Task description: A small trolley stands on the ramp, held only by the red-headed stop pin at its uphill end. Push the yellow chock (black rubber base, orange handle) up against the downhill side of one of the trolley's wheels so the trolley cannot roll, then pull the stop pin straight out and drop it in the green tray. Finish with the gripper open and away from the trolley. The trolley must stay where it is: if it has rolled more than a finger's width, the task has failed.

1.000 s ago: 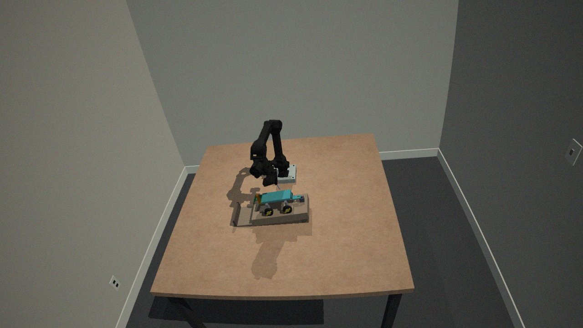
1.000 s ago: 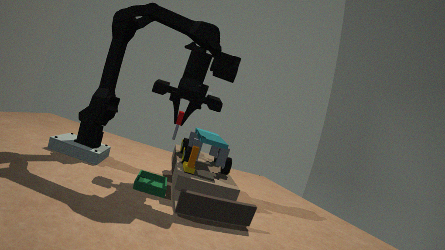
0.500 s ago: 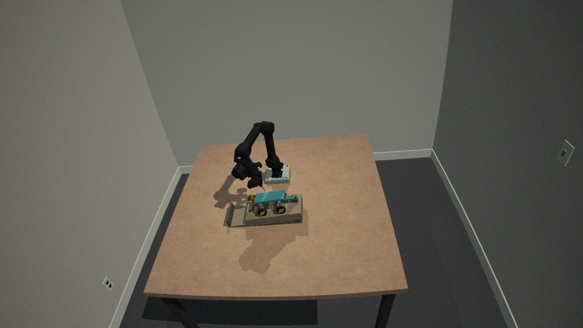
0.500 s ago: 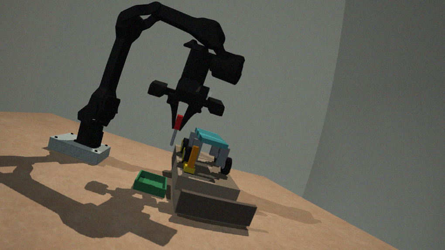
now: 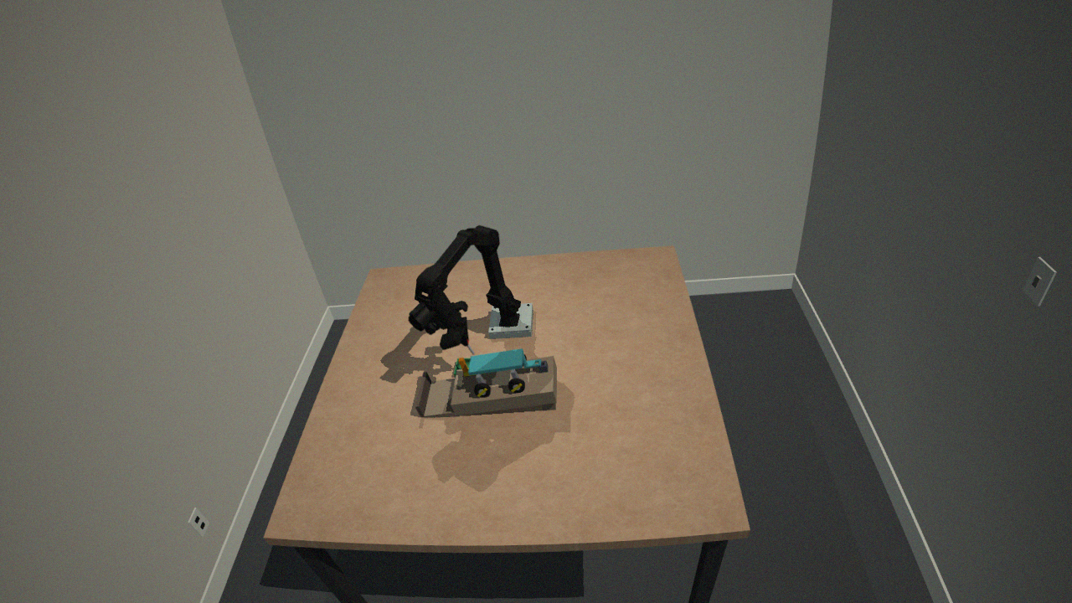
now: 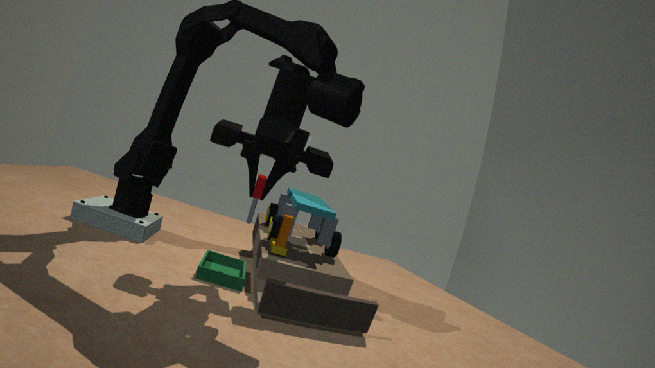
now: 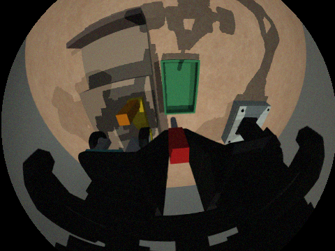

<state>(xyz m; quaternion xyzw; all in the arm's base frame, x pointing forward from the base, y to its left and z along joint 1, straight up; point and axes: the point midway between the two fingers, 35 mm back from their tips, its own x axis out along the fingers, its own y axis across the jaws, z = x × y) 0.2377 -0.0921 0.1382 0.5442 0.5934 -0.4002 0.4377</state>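
The green tray lies 140 mm below my gripper tip, 20 mm behind it and 10 mm to the right of it. Also, from my gripper tip: yellow chock: 60 mm ahead, 50 mm below, 20 mm to the left; then teal trolley: 120 mm to the left, 90 mm ahead, 20 mm below; then red-headed stop pin: right at my gripper tip.
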